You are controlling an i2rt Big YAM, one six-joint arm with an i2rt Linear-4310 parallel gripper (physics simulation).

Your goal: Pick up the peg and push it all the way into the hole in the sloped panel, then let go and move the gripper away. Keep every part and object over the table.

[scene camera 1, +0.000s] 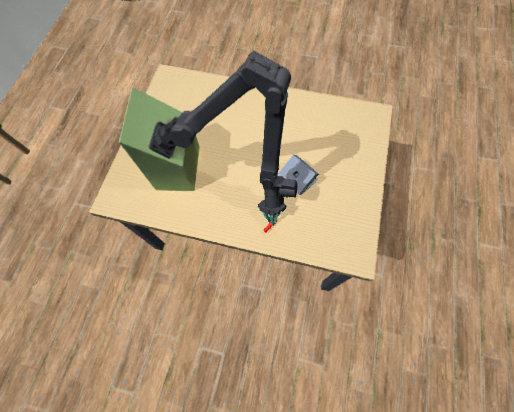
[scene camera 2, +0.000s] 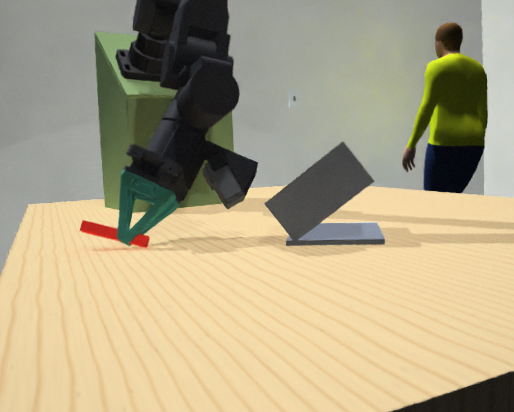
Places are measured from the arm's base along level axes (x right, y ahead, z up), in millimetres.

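Where they show: gripper, between the fingertips: (scene camera 1: 272, 224) (scene camera 2: 123, 242); arm's base, origin of its link: (scene camera 1: 163, 140) (scene camera 2: 147, 69).
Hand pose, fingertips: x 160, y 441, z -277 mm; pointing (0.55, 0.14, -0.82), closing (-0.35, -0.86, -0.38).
Observation:
Each offset is from my fingertips to the centre of the thing. "pt": to the spot under its first point. Level surfaces: height alone.
The red peg @(dx +8, dy -8, dz +10 mm) (scene camera 1: 268, 228) (scene camera 2: 100, 229) is held between the teal fingertips, tilted, its left end higher in the scene camera 2 view. Its lower right end is close to the table top; whether it touches is hard to tell. My gripper (scene camera 1: 272, 223) (scene camera 2: 127, 240) is shut on the peg, low over the table near its front edge. The grey sloped panel @(dx -231, dy +77, dz +48 mm) (scene camera 1: 305, 178) (scene camera 2: 320, 190) stands on its flat base @(pt dx -235, dy +120, dz -1 mm) (scene camera 2: 350, 234), apart from the gripper. A dark square hole (scene camera 1: 296, 174) shows in the panel's face in the scene camera 1 view.
The green block (scene camera 1: 170, 175) (scene camera 2: 115, 130) bears the arm's base at the left of the table @(dz -7 mm) (scene camera 1: 225, 220) (scene camera 2: 250, 310). The table's front edge runs close to the peg. A person in a yellow top (scene camera 2: 456, 100) stands beyond the table.

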